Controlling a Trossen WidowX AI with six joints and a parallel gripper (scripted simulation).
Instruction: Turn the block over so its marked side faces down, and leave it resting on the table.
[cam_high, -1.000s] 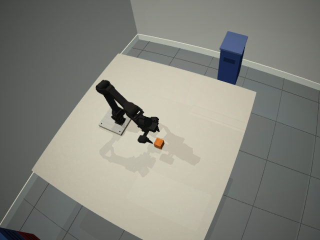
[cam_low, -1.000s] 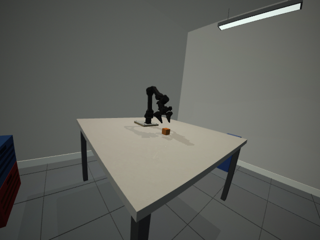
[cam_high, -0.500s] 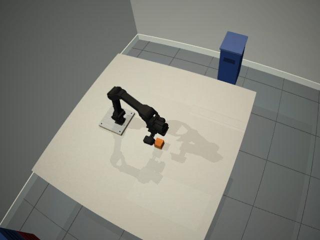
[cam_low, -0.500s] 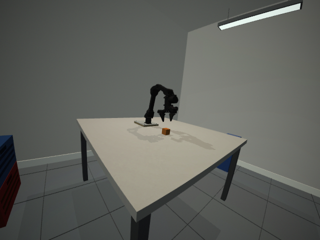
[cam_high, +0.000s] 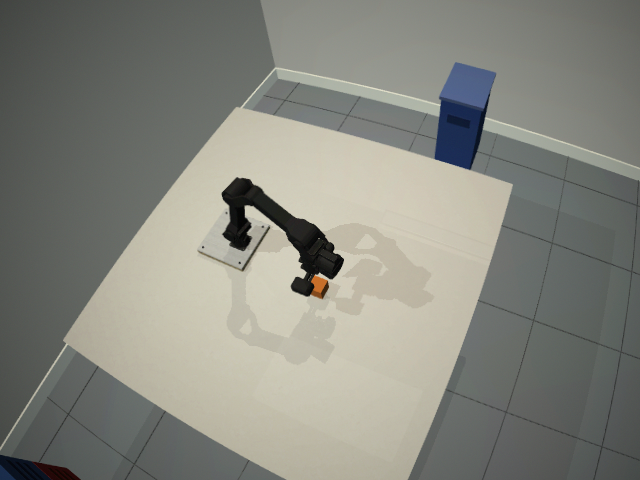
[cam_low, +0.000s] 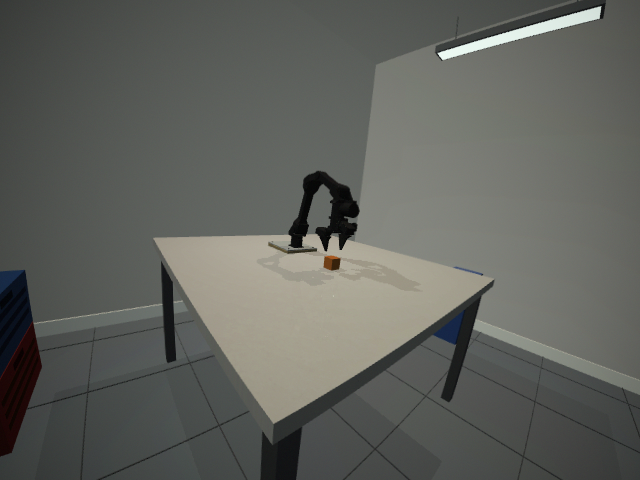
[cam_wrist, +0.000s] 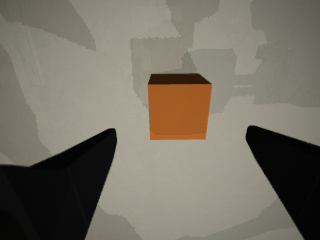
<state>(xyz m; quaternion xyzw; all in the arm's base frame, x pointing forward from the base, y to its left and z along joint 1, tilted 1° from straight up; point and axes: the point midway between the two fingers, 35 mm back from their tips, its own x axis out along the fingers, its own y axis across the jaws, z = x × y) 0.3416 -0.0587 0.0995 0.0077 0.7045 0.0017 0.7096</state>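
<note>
My gripper tip is now 1 cm past the orange block and 6 cm above it.
</note>
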